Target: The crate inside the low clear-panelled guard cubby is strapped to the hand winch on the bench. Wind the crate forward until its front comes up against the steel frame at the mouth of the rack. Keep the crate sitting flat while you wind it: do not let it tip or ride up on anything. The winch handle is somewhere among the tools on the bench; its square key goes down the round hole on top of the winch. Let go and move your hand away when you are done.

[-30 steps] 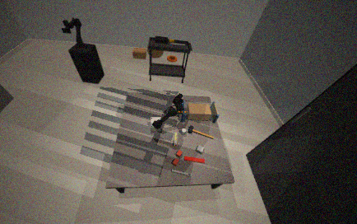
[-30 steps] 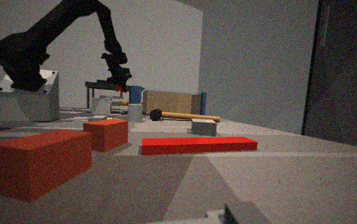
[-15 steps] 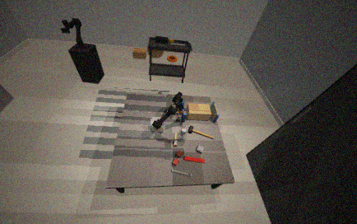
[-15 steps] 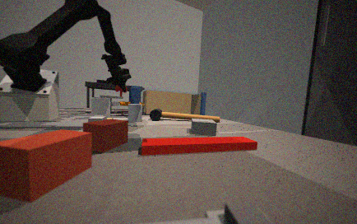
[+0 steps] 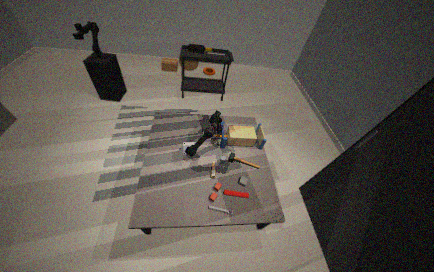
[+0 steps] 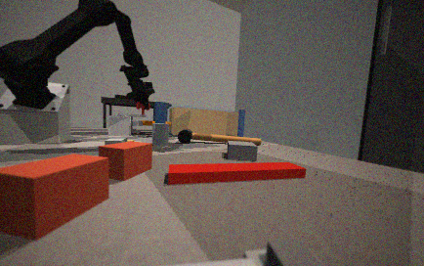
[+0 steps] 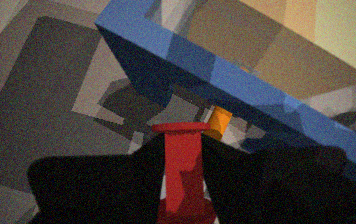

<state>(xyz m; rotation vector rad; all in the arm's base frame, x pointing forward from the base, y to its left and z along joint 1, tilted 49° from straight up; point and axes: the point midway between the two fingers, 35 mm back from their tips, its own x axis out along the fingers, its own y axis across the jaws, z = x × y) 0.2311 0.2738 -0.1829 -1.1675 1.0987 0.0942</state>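
Now: gripper tip 50 mm past the winch handle, 30 mm to the left of it and 30 mm above it. Also, from my gripper tip: red knob 20 mm behind, 10 mm to the right; then grey winch 120 mm behind, 100 mm below, 70 mm to the right; then blue frame 50 mm ahead, 40 mm to the right, 30 mm below.
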